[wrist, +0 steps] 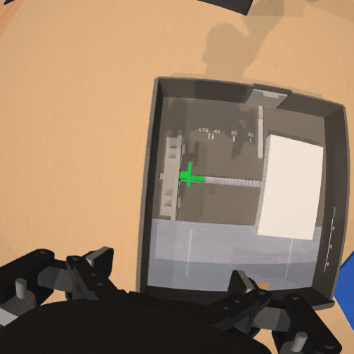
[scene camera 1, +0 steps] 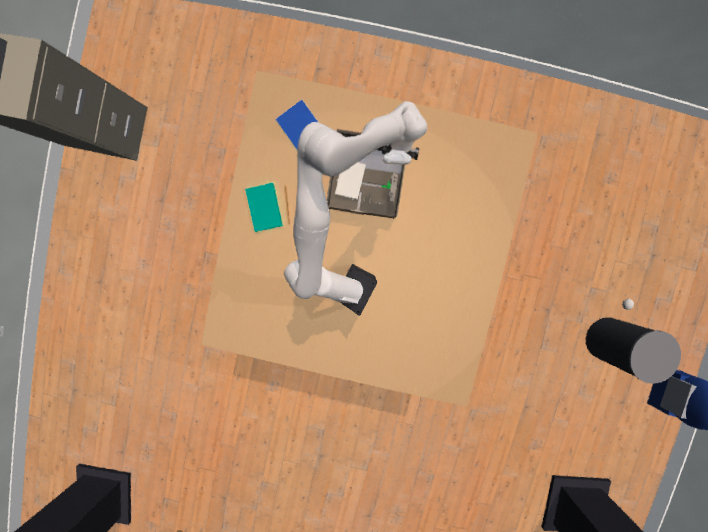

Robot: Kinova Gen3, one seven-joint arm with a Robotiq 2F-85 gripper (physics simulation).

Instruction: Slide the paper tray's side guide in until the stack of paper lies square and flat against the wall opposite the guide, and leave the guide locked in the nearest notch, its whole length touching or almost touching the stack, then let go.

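Where they show: arm's base, origin of its link: (scene camera 1: 352, 291).
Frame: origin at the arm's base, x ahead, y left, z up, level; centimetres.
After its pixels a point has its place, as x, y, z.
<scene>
The paper tray (scene camera 1: 366, 213) @[32.0, -2.3, -17.2] (wrist: 150, 185) is a dark open box. Its grey side guide (scene camera 1: 393, 187) @[44.8, -13.0, -19.8] (wrist: 171, 177) stands near the left wall in the wrist view, with a green lever (scene camera 1: 387, 185) @[44.4, -9.9, -14.5] (wrist: 189, 176) on its inner side. The white paper stack (scene camera 1: 350, 180) @[45.7, 6.1, -18.0] (wrist: 292, 187) lies near the opposite wall (wrist: 337, 200), slightly turned to it; contact there is unclear. A wide gap separates guide and stack. My gripper (scene camera 1: 400, 153) @[53.1, -11.3, -0.7] (wrist: 170, 273) is open and empty, above the tray's grey-plate end, clear of guide and stack.
A ridged rail (wrist: 232, 182) runs between guide and stack. A light bar (wrist: 260, 132) lies on the tray floor near the stack's corner. A blue sheet (scene camera 1: 297, 121) @[70.5, 32.7, -21.3] (wrist: 345, 287) and a teal block (scene camera 1: 263, 207) @[30.6, 44.2, -20.2] lie outside the tray, with a thin brown stick (scene camera 1: 287, 204) @[33.1, 33.7, -21.4] beside the block.
</scene>
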